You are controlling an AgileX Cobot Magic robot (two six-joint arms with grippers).
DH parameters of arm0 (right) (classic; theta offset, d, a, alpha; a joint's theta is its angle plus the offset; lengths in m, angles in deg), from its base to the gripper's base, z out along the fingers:
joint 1: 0 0.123 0 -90
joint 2: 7.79 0 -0.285 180
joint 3: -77.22 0 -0.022 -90
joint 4: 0 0.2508 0 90
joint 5: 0 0 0.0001 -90
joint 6: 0 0.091 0 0
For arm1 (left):
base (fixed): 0 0 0 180
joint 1: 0 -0.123 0 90
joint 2: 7.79 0 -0.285 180
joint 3: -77.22 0 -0.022 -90
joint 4: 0 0.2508 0 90
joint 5: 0 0 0.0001 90
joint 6: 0 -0.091 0 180
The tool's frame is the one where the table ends.
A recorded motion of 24 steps. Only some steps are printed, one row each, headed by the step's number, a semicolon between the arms.
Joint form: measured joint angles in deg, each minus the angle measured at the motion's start. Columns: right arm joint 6, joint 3, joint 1, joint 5, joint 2, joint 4; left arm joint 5, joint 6, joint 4, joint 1, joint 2, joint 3.
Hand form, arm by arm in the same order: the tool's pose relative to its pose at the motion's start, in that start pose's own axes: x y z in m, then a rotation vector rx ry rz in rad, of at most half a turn. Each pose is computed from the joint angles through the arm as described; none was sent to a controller.
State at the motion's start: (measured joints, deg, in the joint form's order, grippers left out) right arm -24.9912 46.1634 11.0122 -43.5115 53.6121 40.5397; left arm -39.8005 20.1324 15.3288 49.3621 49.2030 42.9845
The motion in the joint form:
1: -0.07 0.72 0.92 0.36 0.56 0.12; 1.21 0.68 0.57 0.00 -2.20 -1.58
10: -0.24 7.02 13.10 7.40 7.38 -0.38; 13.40 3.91 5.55 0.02 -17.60 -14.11
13: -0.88 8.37 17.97 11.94 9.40 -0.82; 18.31 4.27 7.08 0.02 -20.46 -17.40
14: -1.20 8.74 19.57 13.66 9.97 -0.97; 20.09 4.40 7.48 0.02 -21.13 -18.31
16: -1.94 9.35 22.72 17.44 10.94 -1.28; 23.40 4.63 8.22 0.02 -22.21 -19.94
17: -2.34 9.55 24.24 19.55 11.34 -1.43; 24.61 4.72 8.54 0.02 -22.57 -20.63
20: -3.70 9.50 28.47 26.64 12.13 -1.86; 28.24 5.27 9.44 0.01 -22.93 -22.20
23: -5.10 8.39 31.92 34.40 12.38 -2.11; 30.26 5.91 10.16 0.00 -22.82 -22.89
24: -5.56 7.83 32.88 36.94 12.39 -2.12; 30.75 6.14 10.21 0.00 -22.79 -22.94
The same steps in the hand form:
1: -0.0031 0.0028 0.0014 -0.0110 -0.0029 -0.0098; 0.0054 0.0018 -0.0049 0.0030 -0.0325 -0.0060
10: -0.0281 0.0377 0.0274 -0.1183 -0.0292 -0.1261; 0.0477 0.0106 -0.0270 0.0460 -0.2961 0.0035
13: -0.0331 0.0529 0.0373 -0.1497 -0.0623 -0.1781; 0.0567 0.0102 -0.0275 0.0679 -0.3717 0.0246
14: -0.0345 0.0581 0.0401 -0.1591 -0.0778 -0.1964; 0.0586 0.0096 -0.0275 0.0777 -0.3969 0.0304
16: -0.0370 0.0686 0.0448 -0.1760 -0.1161 -0.2330; 0.0620 0.0084 -0.0271 0.0964 -0.4416 0.0420
17: -0.0381 0.0737 0.0468 -0.1827 -0.1392 -0.2502; 0.0637 0.0079 -0.0265 0.1029 -0.4558 0.0474
20: -0.0400 0.0869 0.0510 -0.1935 -0.2204 -0.2965; 0.0663 0.0059 -0.0244 0.1248 -0.4936 0.0582
23: -0.0394 0.0954 0.0534 -0.1879 -0.3093 -0.3286; 0.0670 0.0046 -0.0230 0.1374 -0.5122 0.0625
24: -0.0386 0.0971 0.0540 -0.1831 -0.3373 -0.3361; 0.0666 0.0042 -0.0231 0.1420 -0.5182 0.0600

